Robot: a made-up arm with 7 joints.
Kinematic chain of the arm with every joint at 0, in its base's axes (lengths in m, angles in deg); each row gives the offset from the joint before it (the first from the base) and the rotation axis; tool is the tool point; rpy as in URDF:
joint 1: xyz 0 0 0 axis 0.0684 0.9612 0.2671
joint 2: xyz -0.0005 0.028 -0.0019 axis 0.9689 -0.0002 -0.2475
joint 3: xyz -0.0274 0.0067 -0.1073 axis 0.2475 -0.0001 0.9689
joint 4: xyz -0.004 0 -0.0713 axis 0.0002 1 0
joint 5: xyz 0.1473 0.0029 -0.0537 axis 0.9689 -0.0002 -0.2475
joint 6: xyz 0.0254 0 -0.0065 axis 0.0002 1 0
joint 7: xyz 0.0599 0 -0.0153 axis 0.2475 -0.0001 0.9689
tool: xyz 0 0 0 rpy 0 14.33 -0.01
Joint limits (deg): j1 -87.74..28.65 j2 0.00..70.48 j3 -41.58..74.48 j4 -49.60..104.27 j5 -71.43..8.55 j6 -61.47..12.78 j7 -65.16..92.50
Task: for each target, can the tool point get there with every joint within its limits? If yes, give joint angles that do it. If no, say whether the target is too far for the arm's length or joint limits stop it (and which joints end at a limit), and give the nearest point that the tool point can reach.
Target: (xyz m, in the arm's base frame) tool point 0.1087 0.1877 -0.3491
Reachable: yes | joints 0.02 22.13 6.35 39.38 -19.24 -1.30 -40.12
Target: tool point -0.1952 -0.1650 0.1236
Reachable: no: joint limits stop it (at a limit: joint 1, joint 2, joint 3, joint 4, joint 5) | nearest point 0.0049 -0.1006 0.1001 | short by 0.212 m
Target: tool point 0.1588 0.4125 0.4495
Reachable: no: too far | nearest point 0.1364 0.2940 0.2414 | short by 0.241 m
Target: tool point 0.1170 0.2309 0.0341
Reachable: yes | joints -13.30 26.06 62.35 -34.49 -22.38 -0.16 73.22
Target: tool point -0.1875 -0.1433 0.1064
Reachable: no: joint limits stop it (at a limit: joint 1, joint 2, joint 3, joint 4, joint 5) | nearest point 0.0033 -0.0957 0.0967 | short by 0.197 m
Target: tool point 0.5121 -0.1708 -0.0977
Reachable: no: too far | nearest point 0.3998 -0.1210 -0.0805 | short by 0.124 m
